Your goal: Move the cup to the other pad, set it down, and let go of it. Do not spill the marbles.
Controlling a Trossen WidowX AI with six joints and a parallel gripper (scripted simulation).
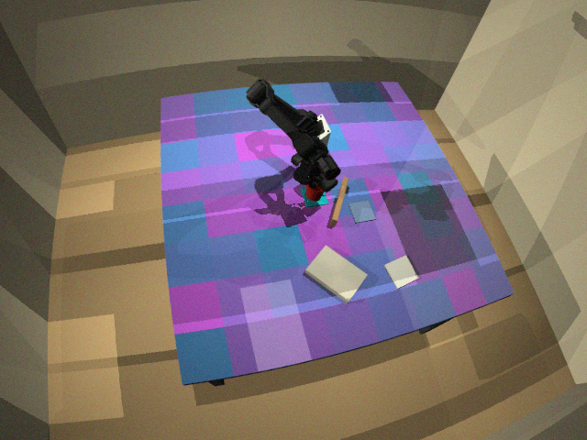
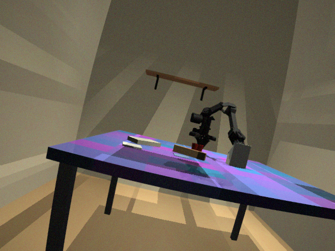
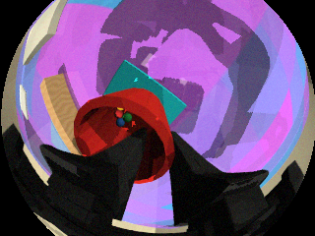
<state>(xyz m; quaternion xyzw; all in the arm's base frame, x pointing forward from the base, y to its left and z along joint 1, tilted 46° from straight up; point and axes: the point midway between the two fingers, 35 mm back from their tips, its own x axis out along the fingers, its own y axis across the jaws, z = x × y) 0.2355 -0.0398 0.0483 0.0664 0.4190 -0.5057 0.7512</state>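
My gripper tip is now 2 cm short of the red cup and 1 cm to the right of it. From my gripper tip the other things lie so: wooden bar (10 cm to the left, 7 cm ahead, 3 cm below); teal pad (5 cm below, 3 cm ahead, 2 cm to the left); pale blue pad (19 cm to the left, 11 cm ahead, 5 cm below).
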